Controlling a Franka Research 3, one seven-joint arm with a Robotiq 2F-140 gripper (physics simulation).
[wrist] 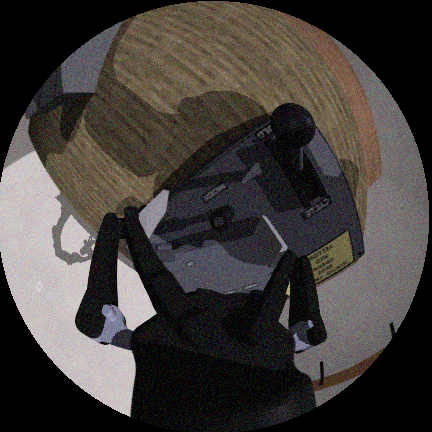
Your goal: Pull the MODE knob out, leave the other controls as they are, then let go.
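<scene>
The MODE knob is a small, dark, round knob on the dark grey control panel, just below the MODE label in the wrist view. My gripper is open and empty. Its two pale fingertips stand wide apart, one to the left of the knob and one to the right, and the knob appears between them. Neither fingertip is seen touching it. How high the fingertips are above the panel is hard to tell. The gripper's body hides the lower part of the panel.
A lever with a large black ball stands up from a slot at the panel's upper right, near the CYCLE label. A yellow status label is at the panel's right. The panel stands on a wood-grained table. A grey object is at the upper left.
</scene>
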